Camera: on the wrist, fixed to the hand. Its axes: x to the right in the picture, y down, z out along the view.
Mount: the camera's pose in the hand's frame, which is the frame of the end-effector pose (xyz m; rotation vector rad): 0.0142 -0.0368 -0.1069 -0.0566 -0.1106 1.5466
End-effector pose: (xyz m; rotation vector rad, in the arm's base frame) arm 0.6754 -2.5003 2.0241 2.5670 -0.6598 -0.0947
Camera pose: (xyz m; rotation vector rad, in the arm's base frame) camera 0.7234 -2.4319 2.1016 1.3741 -2.3339 0.2541
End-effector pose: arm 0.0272 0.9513 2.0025 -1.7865 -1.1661 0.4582
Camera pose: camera 0.0907 0.9153 2.0900 -2.4376 0.4027 1.3715
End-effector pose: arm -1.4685 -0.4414 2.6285 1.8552 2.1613 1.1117
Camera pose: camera -1.5560 -0.4783 2.6915 -2.6746 -0.1975 -0.7841
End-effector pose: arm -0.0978 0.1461 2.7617 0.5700 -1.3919 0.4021
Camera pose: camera 0.0112 0.1791 2.7621 -0.6811 -1.7240 1.5428
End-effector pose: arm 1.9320 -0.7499 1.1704 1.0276 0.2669 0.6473
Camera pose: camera 1.9039 -0.6786 1.0860 1.0822 -0.7509 1.9418
